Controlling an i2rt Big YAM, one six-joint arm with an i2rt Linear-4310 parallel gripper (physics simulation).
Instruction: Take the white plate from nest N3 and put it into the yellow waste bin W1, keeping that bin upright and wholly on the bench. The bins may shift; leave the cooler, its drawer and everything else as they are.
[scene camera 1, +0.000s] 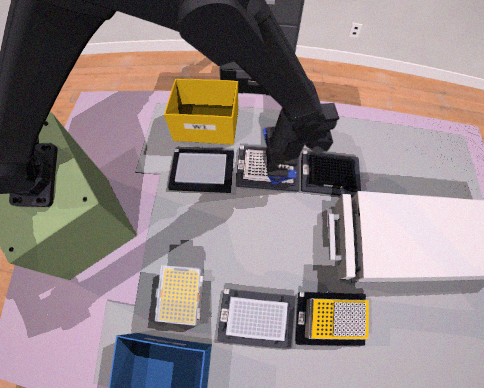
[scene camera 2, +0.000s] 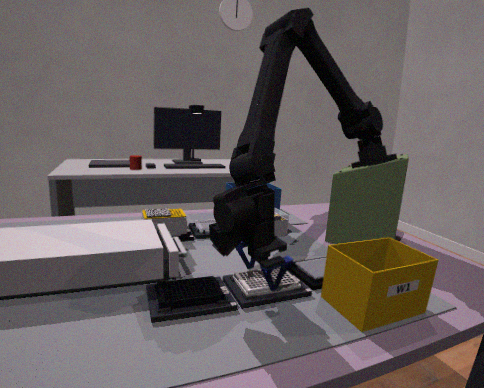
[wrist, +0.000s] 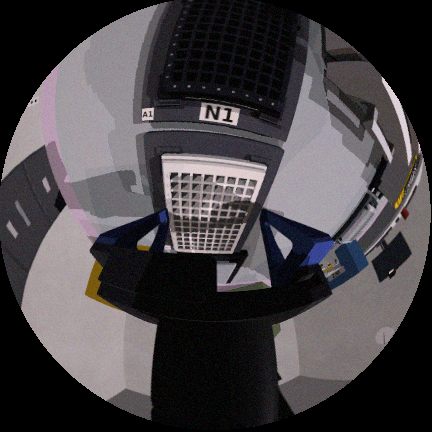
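Seen in the pictures: gripper, fingertip midpoint: (scene camera 1: 272, 167) (scene camera 2: 261, 278) (wrist: 214, 213); arm's base at its link origin: (scene camera 1: 35, 175) (scene camera 2: 374, 163).
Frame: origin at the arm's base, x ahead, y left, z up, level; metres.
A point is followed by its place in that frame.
A white gridded plate (scene camera 1: 255, 164) @(z -0.229, x 0.442, y 0.115 m) (scene camera 2: 248, 283) @(z -0.232, x 0.526, y 0.115 m) (wrist: 210, 200) @(z -0.230, x 0.505, y 0.109 m) sits flat in the middle dark nest (scene camera 1: 250, 185) @(z -0.244, x 0.425, y 0.063 m) (scene camera 2: 295, 295) @(z -0.247, x 0.448, y 0.179 m) (wrist: 215, 142) @(z -0.244, x 0.552, y 0.103 m) of the row beside the yellow bin; this nest's label cannot be read. My gripper (scene camera 1: 274, 155) (scene camera 2: 261, 276) @(z -0.234, x 0.486, y 0.106 m) (wrist: 214, 213) @(z -0.234, x 0.486, y 0.106 m) is open, low over this plate, with one blue fingertip at each long side and nothing held. Its body hides part of the plate in the scene views. The yellow waste bin W1 (scene camera 1: 205, 136) @(z -0.224, x 0.315, y 0.210 m) (scene camera 2: 347, 285) @(z -0.189, x 0.402, y 0.270 m) (wrist: 92, 287) @(z -0.154, x 0.409, y 0.310 m) stands upright on the bench; its visible interior holds no plate.
A black plate (scene camera 1: 332, 170) @(z -0.232, x 0.645, y 0.086 m) (scene camera 2: 190, 291) @(z -0.230, x 0.650, y 0.097 m) (wrist: 230, 55) sits in nest N1 on one side; a nest with a grey area (scene camera 1: 200, 168) @(z -0.236, x 0.299, y 0.117 m) is on the other. The white cooler (scene camera 1: 420, 235) @(z -0.172, x 0.813, y -0.128 m) (scene camera 2: 75, 255) @(z -0.173, x 0.848, y -0.029 m) and its handle (scene camera 1: 332, 237) @(z -0.211, x 0.602, y -0.099 m) are nearby. A blue bin (scene camera 1: 160, 370) @(z -0.252, x 0.190, y -0.372 m) stands farther off.
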